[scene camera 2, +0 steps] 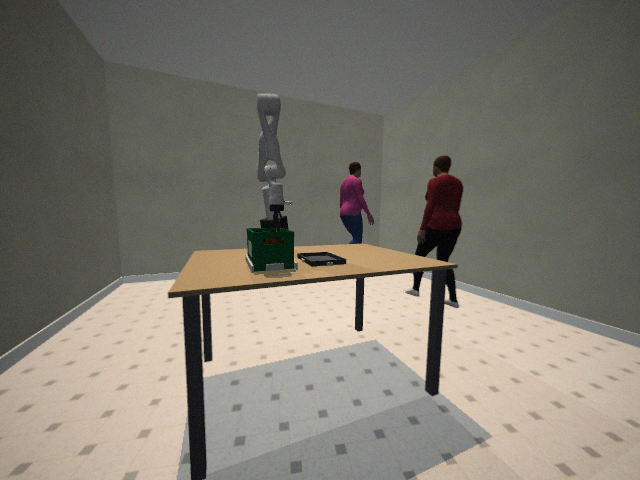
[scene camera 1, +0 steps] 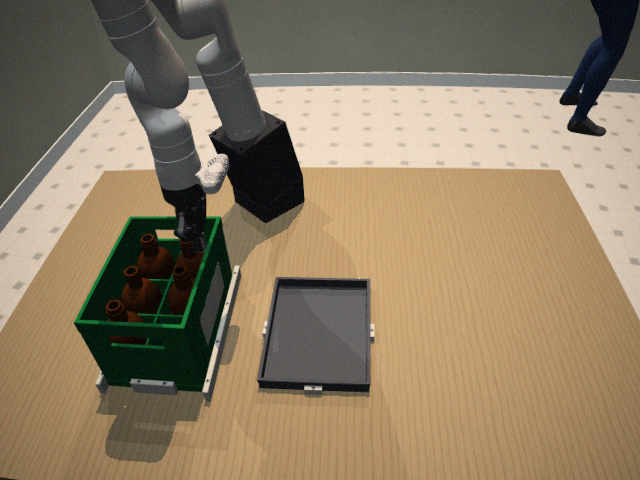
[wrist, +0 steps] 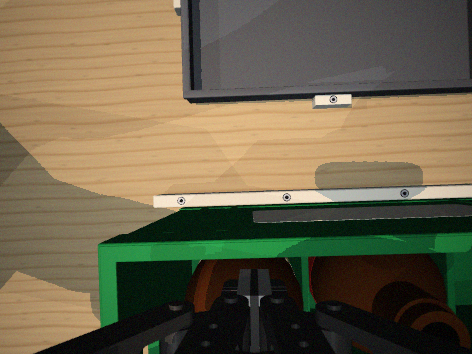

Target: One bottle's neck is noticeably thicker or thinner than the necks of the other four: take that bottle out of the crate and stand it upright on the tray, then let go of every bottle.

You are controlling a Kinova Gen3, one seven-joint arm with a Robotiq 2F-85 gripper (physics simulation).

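Frame: origin at the arm's base, x back, y right, z up, level; millimetres.
Seen in the pictures: gripper, fingertip midpoint: (scene camera 1: 201, 250) (wrist: 254, 289); arm's base, link origin: (scene camera 1: 246, 128).
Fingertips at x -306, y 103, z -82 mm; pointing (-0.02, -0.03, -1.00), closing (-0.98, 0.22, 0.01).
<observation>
Offsets run from my fingertips to a thing's top centre.
A green crate @[dx -61, dy +78, dz +32 mm] (scene camera 1: 131, 324) (scene camera 2: 280, 258) (wrist: 150, 251) holds upright brown bottles. The left row has a back bottle @[dx +31, dy +102, dz +20 mm] (scene camera 1: 155, 262), a middle bottle @[dx -56, dy +121, dz +20 mm] (scene camera 1: 142, 295) and a front bottle @[dx -136, dy +140, dz +20 mm] (scene camera 1: 116, 310). The right row has a back bottle @[dx +12, dy +23, dz +21 mm] (scene camera 1: 188, 263) (wrist: 207, 280) and a middle bottle @[dx -70, dy +32, dz +20 mm] (scene camera 1: 180, 295) (wrist: 350, 282). My gripper (scene camera 1: 199, 245) (wrist: 254, 289) is shut and empty, over the back right bottle, whose mouth it partly hides. Whether they touch cannot be told. The odd neck is not clear from these views. The dark tray @[dx -116, dy -198, dz -117 mm] (scene camera 1: 320, 335) (scene camera 2: 321, 258) (wrist: 325, 50) holds no bottle.
White rails @[dx -82, dy -21, dz -113 mm] (scene camera 1: 223, 330) (wrist: 235, 199) edge the crate's base. The crate's walls rise around the bottles, with green dividers between them. Small white clips (scene camera 1: 312, 389) (wrist: 332, 100) edge the tray. The black arm base (scene camera 1: 268, 175) stands behind the crate. People stand beyond the table.
</observation>
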